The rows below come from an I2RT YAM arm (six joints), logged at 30 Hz.
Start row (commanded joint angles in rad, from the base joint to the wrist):
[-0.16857 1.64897 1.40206 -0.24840 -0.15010 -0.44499]
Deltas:
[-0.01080 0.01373 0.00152 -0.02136 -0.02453 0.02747]
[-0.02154 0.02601 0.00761 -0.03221 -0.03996 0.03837]
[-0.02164 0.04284 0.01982 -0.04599 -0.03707 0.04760]
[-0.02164 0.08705 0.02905 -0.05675 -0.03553 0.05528]
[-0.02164 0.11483 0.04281 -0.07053 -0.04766 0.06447]
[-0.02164 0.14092 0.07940 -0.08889 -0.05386 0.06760]
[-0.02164 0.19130 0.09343 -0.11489 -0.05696 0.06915]
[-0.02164 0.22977 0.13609 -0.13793 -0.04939 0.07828]
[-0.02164 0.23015 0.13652 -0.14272 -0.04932 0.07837]
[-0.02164 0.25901 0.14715 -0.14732 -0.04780 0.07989]
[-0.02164 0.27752 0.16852 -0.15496 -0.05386 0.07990]
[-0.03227 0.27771 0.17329 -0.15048 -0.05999 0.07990]
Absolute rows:
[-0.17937 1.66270 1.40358 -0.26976 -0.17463 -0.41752]
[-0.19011 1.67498 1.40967 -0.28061 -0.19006 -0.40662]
[-0.19021 1.69181 1.42188 -0.29439 -0.18717 -0.39739]
[-0.19021 1.73602 1.43111 -0.30515 -0.18563 -0.38971]
[-0.19021 1.76380 1.44487 -0.31893 -0.19776 -0.38052]
[-0.19021 1.78989 1.48146 -0.33729 -0.20396 -0.37739]
[-0.19021 1.84027 1.49549 -0.36329 -0.20706 -0.37584]
[-0.19021 1.87874 1.53815 -0.38633 -0.19949 -0.36671]
[-0.19021 1.87912 1.53858 -0.39112 -0.19942 -0.36662]
[-0.19021 1.90798 1.54921 -0.39572 -0.19790 -0.36510]
[-0.19021 1.92649 1.57058 -0.40336 -0.20396 -0.36509]
[-0.20084 1.92668 1.57535 -0.39888 -0.21009 -0.36509]

